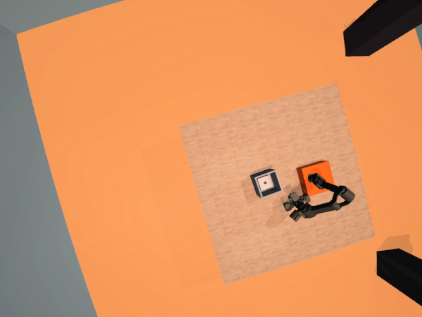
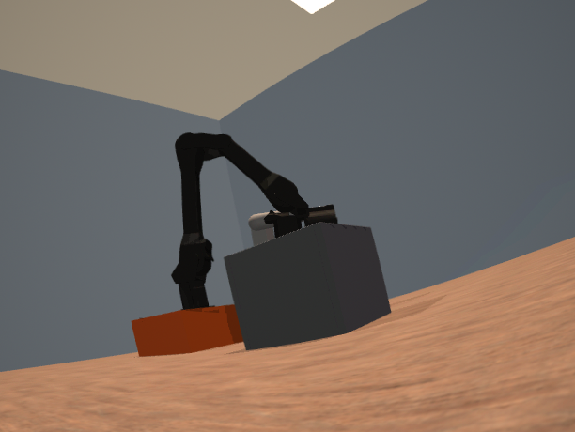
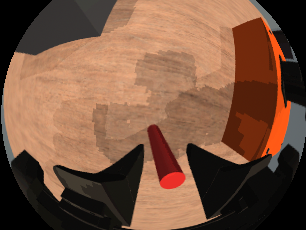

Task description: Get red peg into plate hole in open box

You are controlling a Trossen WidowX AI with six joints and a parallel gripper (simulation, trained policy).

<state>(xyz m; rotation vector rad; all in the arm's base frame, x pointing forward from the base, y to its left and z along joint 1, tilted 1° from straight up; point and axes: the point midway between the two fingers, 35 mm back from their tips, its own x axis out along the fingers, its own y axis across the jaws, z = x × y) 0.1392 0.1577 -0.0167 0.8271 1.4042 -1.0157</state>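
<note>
Now: the red peg 1 cm ahead of my gripper tip and 1 cm above it. Round my gripper tip: plate (21 cm ahead, 14 cm to the right, 2 cm above).
</note>
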